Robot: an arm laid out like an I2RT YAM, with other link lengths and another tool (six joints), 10 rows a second.
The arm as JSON. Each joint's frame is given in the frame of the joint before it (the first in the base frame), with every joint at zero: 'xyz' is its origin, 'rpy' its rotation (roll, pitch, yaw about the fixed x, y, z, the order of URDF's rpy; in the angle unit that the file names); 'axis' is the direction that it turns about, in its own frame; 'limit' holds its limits. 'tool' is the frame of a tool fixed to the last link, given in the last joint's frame.
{
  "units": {
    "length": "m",
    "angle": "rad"
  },
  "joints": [
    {
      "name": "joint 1",
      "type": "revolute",
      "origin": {
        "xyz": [
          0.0,
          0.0,
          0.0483
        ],
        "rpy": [
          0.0,
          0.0,
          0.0
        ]
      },
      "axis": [
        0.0,
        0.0,
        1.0
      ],
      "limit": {
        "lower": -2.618,
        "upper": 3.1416
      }
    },
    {
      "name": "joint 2",
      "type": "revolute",
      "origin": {
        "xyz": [
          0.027,
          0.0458,
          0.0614
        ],
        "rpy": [
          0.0,
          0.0,
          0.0
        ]
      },
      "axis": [
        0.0,
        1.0,
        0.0
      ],
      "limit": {
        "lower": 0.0,
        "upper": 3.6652
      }
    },
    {
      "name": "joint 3",
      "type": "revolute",
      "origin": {
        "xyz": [
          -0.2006,
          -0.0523,
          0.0
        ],
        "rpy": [
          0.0,
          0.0,
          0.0
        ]
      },
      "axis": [
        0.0,
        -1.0,
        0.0
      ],
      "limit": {
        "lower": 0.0,
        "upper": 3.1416
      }
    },
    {
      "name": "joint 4",
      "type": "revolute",
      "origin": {
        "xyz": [
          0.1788,
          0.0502,
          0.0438
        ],
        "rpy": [
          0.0,
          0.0,
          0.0
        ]
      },
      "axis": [
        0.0,
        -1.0,
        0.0
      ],
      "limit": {
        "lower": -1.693,
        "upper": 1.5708
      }
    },
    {
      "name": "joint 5",
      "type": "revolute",
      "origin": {
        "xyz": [
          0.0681,
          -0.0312,
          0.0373
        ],
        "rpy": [
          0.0,
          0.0,
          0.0
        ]
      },
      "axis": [
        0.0,
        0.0,
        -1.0
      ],
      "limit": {
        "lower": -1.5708,
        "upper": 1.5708
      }
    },
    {
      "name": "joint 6",
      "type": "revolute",
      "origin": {
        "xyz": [
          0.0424,
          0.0,
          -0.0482
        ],
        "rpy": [
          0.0,
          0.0,
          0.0
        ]
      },
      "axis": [
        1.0,
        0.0,
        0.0
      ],
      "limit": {
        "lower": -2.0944,
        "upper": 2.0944
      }
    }
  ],
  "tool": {
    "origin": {
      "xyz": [
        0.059,
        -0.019,
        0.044
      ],
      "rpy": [
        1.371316,
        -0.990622,
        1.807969
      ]
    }
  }
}
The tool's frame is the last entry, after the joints.
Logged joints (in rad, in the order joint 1, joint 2, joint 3, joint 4, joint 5, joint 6), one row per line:
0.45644 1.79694 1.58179 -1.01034 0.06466 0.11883
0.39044 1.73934 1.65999 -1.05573 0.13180 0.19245
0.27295 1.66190 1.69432 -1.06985 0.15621 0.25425
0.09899 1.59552 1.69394 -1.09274 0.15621 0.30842
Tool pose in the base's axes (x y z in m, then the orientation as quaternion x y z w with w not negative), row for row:
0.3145 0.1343 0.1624 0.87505 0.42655 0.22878 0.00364
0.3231 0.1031 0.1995 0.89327 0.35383 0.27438 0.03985
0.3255 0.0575 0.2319 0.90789 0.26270 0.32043 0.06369
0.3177 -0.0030 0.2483 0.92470 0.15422 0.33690 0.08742
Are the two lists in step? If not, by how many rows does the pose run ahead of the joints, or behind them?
They are in step.
